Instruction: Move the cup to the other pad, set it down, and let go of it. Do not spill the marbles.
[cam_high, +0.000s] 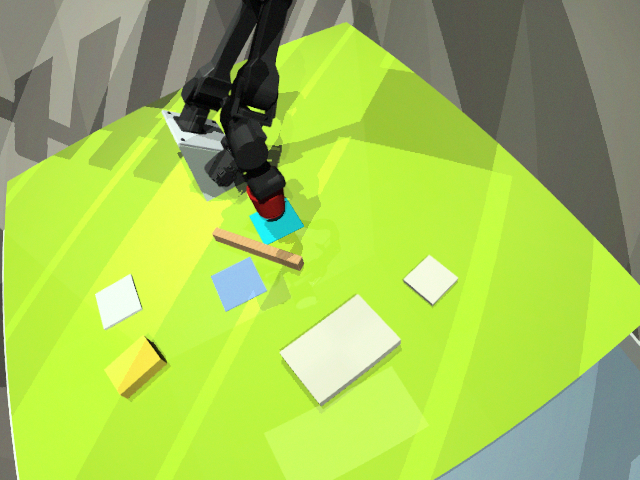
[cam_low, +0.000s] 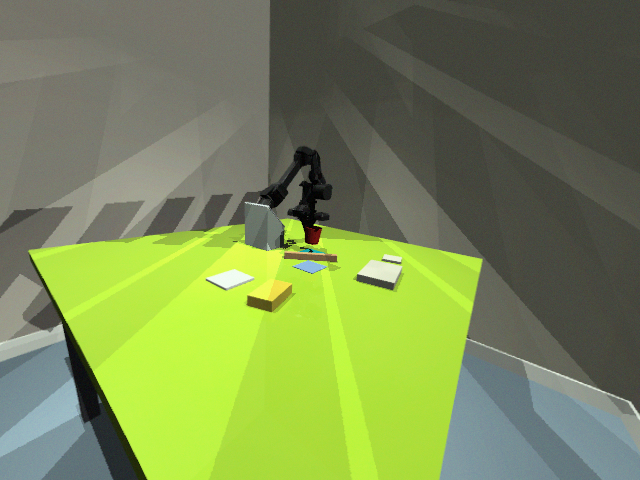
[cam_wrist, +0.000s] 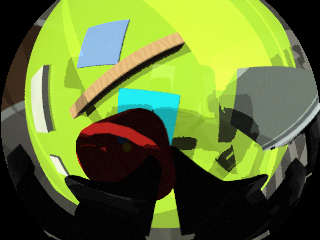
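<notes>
My gripper tip is 30 mm short of the cyan pad and 90 mm above it. Round my gripper tip: red cup 30 mm ahead; then pale blue pad 120 mm ahead, 140 mm to the right, 90 mm below; then wooden bar 70 mm ahead, 70 mm to the right, 80 mm below.
</notes>
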